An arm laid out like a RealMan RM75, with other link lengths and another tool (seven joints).
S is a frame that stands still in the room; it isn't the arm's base.
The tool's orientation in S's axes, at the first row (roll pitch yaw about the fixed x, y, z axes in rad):
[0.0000 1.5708 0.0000]
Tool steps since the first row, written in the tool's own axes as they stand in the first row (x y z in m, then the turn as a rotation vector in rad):
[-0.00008 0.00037 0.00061 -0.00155 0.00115 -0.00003]
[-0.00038 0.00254 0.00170 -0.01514 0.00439 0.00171]
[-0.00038 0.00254 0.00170 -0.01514 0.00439 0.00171]
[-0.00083 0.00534 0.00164 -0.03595 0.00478 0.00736]
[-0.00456 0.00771 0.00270 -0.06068 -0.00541 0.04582]
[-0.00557 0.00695 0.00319 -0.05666 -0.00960 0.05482]
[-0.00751 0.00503 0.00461 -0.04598 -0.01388 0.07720]
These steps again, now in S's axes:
[0.00061 0.00037 0.00008 -0.00003 0.00115 0.00155]
[0.00170 0.00254 0.00038 0.00171 0.00439 0.01514]
[0.00170 0.00254 0.00038 0.00171 0.00439 0.01514]
[0.00164 0.00534 0.00083 0.00736 0.00478 0.03595]
[0.00270 0.00771 0.00456 0.04582 -0.00541 0.06068]
[0.00319 0.00695 0.00557 0.05482 -0.00960 0.05666]
[0.00461 0.00503 0.00751 0.07720 -0.01388 0.04598]

